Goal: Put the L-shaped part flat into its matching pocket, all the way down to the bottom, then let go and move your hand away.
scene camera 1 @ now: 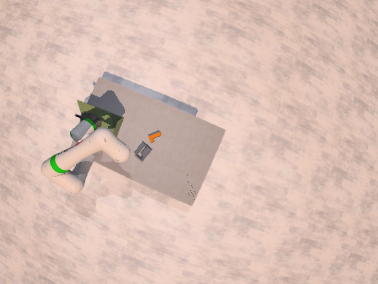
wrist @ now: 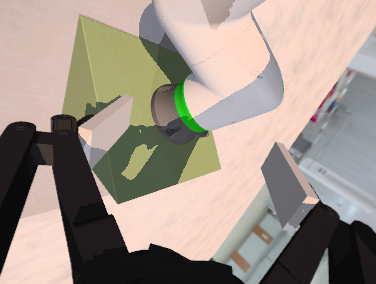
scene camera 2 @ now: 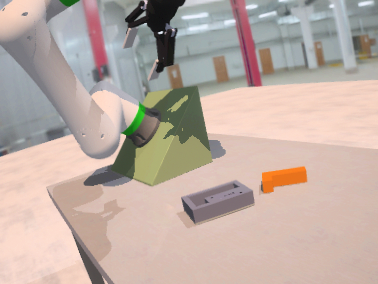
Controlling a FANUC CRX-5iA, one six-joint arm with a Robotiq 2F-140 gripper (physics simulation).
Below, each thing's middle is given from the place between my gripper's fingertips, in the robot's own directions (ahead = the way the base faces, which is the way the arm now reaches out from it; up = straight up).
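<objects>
The orange L-shaped part (scene camera 2: pixel 271 179) is far ahead of my hand, a fair way to the left of it and far below it. Also counted from my hand, the grey pocket block (scene camera 2: pixel 224 199) is far ahead, a touch to the right and far below.
</objects>
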